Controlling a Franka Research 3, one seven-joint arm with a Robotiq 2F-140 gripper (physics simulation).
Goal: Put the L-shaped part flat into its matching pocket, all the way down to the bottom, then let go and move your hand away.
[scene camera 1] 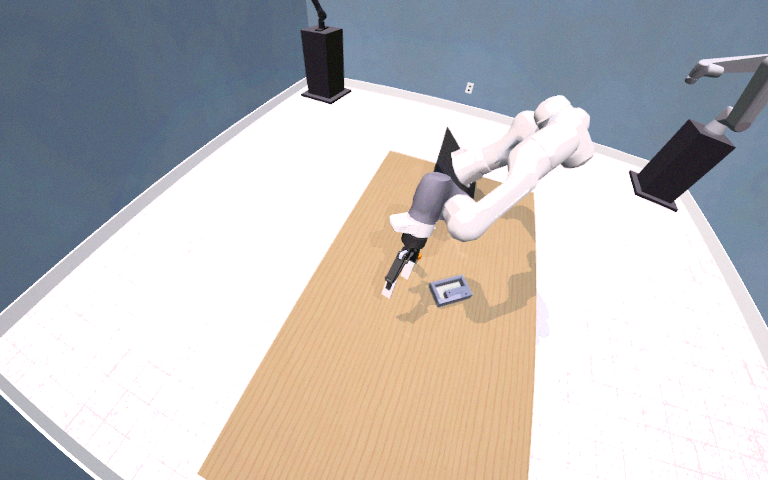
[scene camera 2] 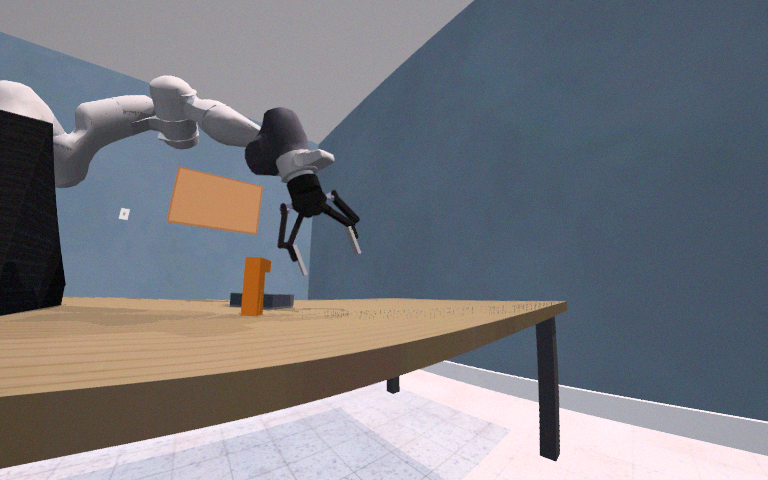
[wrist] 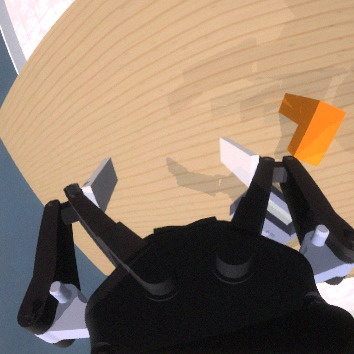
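The orange L-shaped part [scene camera 1: 419, 256] [scene camera 2: 253, 286] [wrist: 327, 132] stands upright on the table, its short arm at the top. In scene camera 1 it is mostly hidden behind the gripper. The blue-grey tray with the pocket [scene camera 1: 433, 293] [scene camera 2: 279, 301] lies flat on the table near the part; in the wrist view a finger partly covers it. My gripper [scene camera 1: 397, 281] [scene camera 2: 331, 261] [wrist: 167, 158] is wide open and empty, tilted, above the table. The part is outside the fingers, beyond the right finger in the wrist view.
The wooden table [scene camera 1: 396, 396] [scene camera 2: 169, 362] carries the part and tray. A black panel [scene camera 1: 446, 152] stands upright near the arm's base. Two dark pedestals [scene camera 1: 323, 62] [scene camera 1: 682, 164] stand on the floor away from the table.
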